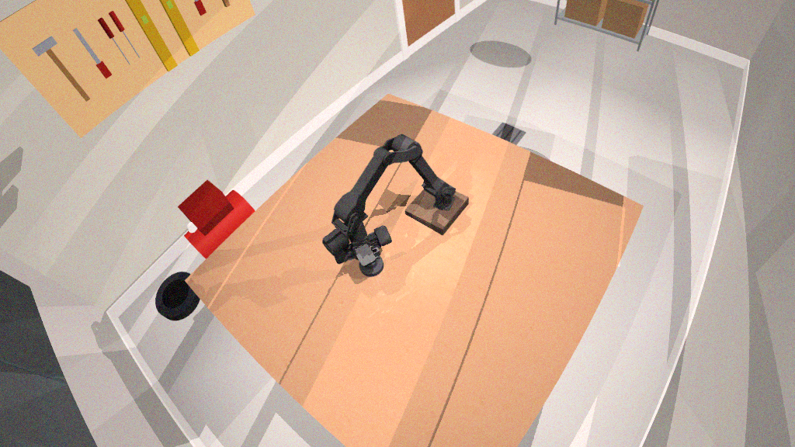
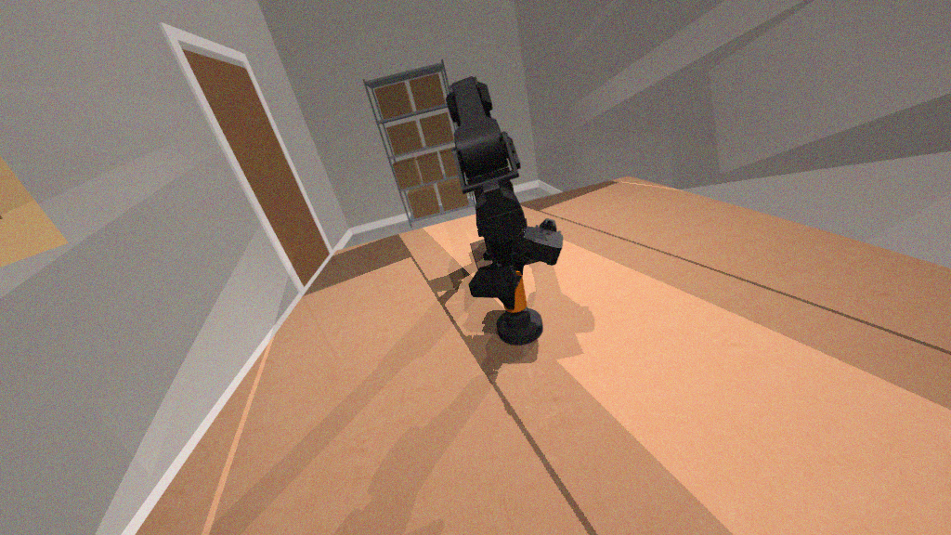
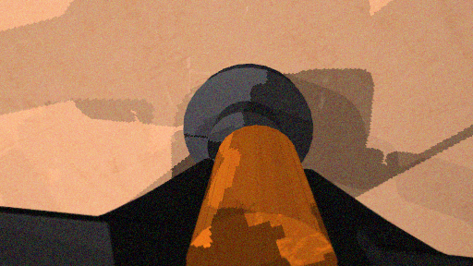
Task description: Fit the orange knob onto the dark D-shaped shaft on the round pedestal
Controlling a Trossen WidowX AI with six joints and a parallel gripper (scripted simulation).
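Right now the orange knob is 2 cm above my gripper tip. The rest, counted from my gripper tip: dark round pedestal: 4 cm below.
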